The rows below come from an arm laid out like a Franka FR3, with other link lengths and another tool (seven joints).
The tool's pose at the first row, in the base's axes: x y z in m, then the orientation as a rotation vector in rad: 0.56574 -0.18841 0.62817 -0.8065 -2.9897 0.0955
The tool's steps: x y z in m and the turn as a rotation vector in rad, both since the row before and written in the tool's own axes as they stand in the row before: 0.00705 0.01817 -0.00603 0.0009 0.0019 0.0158; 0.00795 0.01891 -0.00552 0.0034 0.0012 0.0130; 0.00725 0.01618 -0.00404 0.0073 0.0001 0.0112; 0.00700 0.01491 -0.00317 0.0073 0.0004 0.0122; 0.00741 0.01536 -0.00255 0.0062 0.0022 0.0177; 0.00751 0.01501 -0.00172 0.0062 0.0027 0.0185; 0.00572 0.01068 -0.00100 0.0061 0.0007 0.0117; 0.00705 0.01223 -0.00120 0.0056 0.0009 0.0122
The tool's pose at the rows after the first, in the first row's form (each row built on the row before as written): 0.56910 -0.16890 0.63308 -0.8297 -2.9817 0.0966; 0.57236 -0.14836 0.63743 -0.8486 -2.9745 0.1016; 0.57496 -0.13061 0.64042 -0.8645 -2.9677 0.1128; 0.57724 -0.11412 0.64252 -0.8818 -2.9601 0.1238; 0.57958 -0.09709 0.64385 -0.9070 -2.9488 0.1326; 0.58189 -0.08038 0.64429 -0.9331 -2.9365 0.1411; 0.58343 -0.06832 0.64432 -0.9495 -2.9287 0.1502; 0.58495 -0.05423 0.64434 -0.9666 -2.9206 0.1584
